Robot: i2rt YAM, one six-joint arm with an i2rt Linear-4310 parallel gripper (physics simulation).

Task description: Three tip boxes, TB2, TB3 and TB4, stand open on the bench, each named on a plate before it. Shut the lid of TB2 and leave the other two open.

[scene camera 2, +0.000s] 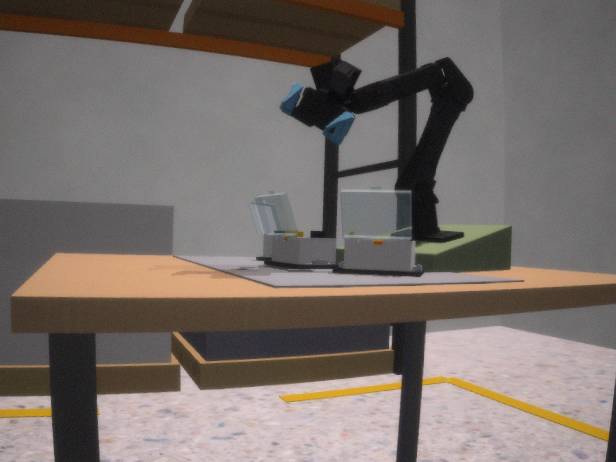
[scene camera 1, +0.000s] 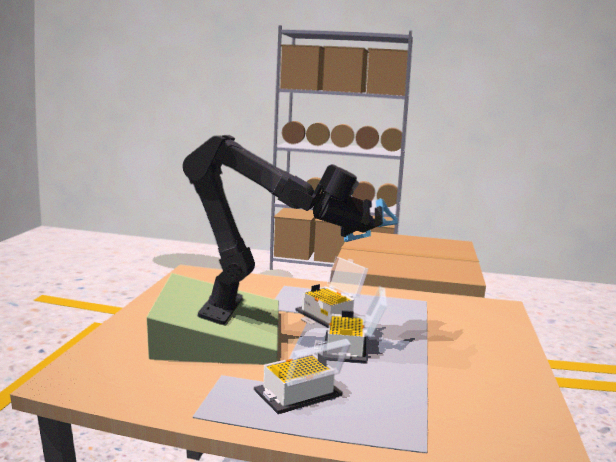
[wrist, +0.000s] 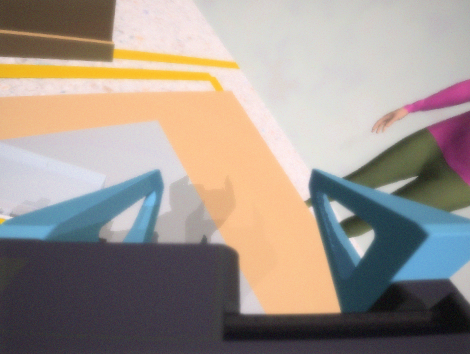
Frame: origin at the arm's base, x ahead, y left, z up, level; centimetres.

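Seen in the pictures: gripper, fingertip midpoint: (scene camera 2: pixel 302 117) (scene camera 1: pixel 383 227) (wrist: pixel 235 177); arm's base, origin of the base link: (scene camera 2: pixel 426 237) (scene camera 1: pixel 220 306).
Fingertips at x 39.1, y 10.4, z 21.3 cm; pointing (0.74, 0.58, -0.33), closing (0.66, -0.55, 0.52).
Offsets run from my fingertips to a thing's top centre. "*": to the spot under its first point. Level surfaces: height alone.
Three white tip boxes with yellow racks and raised clear lids stand on dark bases: a front one {dx -16.1, dy -34.8, dz -21.7 cm} (scene camera 1: pixel 299 390), a middle one (scene camera 1: pixel 346 344) and a back one {dx -14.3, dy +6.1, dz -21.7 cm} (scene camera 1: pixel 320 308) (scene camera 2: pixel 378 256). The names on their plates are too small to read, so I cannot tell which is TB2. In scene camera 2 the other two boxes overlap. Part of a clear lid {* dx -7.1, dy +10.9, dz -13.7 cm} (wrist: pixel 55 172) shows at the left of the wrist view; which box it belongs to is unclear. My gripper (scene camera 1: pixel 383 226) (scene camera 2: pixel 306 125) (wrist: pixel 235 177) is open and empty, high above the boxes, touching none.
The boxes stand on a grey mat {dz -28.3 cm} (scene camera 1: pixel 390 410) (scene camera 2: pixel 450 278) (wrist: pixel 135 135) on the wooden bench {dz -28.5 cm} (scene camera 1: pixel 480 390). The arm's base is on a green wedge block (scene camera 1: pixel 210 340) (scene camera 2: pixel 470 255). A shelf rack (scene camera 1: pixel 345 94) and a large brown box (scene camera 1: pixel 415 255) stand behind. A person (wrist: pixel 430 160) shows at the wrist view's right.
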